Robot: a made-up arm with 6 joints.
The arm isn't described. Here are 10 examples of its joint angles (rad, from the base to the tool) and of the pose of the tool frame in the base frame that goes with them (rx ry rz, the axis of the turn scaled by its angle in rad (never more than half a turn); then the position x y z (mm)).
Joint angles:
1: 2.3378 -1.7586 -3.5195 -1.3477 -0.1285 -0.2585
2: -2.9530 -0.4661 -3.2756 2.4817 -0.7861 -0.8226
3: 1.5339 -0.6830 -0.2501 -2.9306 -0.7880 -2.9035
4: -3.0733 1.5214 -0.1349 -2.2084 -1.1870 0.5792
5: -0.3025 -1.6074 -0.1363 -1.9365 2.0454 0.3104
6: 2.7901 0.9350 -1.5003 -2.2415 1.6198 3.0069
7: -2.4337 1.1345 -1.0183 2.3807 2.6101 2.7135
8: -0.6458 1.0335 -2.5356 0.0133 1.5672 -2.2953
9: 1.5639 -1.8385 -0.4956 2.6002 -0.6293 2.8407
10: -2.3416 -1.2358 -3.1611 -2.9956 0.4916 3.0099
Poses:
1: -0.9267 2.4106 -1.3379 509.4 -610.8 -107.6
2: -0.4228 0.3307 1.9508 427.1 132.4 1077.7
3: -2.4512 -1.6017 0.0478 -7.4 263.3 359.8
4: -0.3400 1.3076 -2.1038 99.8 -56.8 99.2
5: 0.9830 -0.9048 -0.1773 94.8 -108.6 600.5
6: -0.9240 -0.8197 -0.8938 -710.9 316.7 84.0
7: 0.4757 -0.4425 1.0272 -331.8 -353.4 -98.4
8: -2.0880 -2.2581 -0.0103 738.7 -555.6 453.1
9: -0.9959 -1.4530 -2.0616 40.6 -23.4 685.5
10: -0.7450 1.6232 0.6397 647.6 663.9 585.7
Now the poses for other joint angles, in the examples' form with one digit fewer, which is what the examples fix.
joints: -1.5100 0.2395 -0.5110 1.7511 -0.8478 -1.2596
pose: 1.144 -2.044 -0.388 -57 -398 181
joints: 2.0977 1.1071 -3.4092 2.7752 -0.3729 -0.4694
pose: -1.231 0.265 1.044 -353 657 823
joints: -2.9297 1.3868 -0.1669 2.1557 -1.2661 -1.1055
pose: -0.169 1.418 1.960 37 74 72
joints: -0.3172 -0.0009 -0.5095 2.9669 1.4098 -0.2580
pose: -0.133 1.233 -0.420 479 -147 264
